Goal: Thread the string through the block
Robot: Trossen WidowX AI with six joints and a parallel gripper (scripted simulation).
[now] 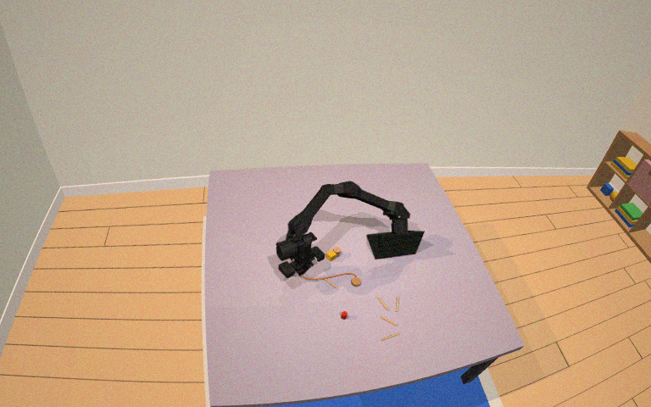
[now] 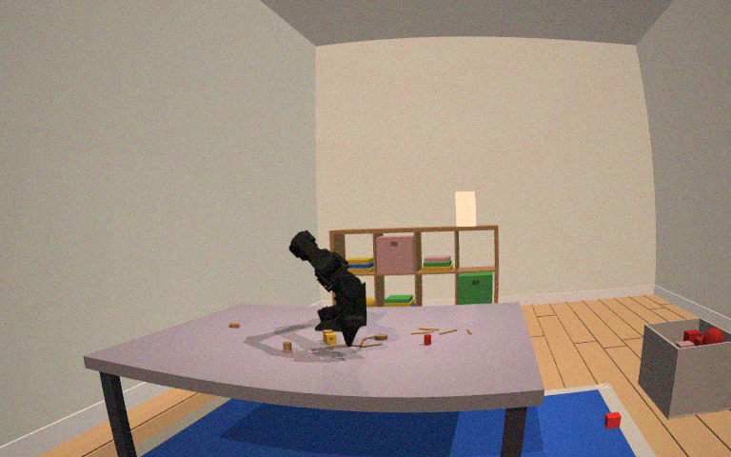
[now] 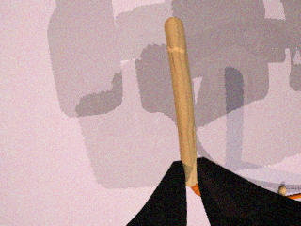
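My gripper tip is 15 cm past the yellow block, 9 cm to the left of it and 1 cm above it. From my gripper tip the other things lie so: wooden cylinder 18 cm behind, 10 cm to the right, 1 cm below; red piece 22 cm to the left, 12 cm behind, 1 cm below.
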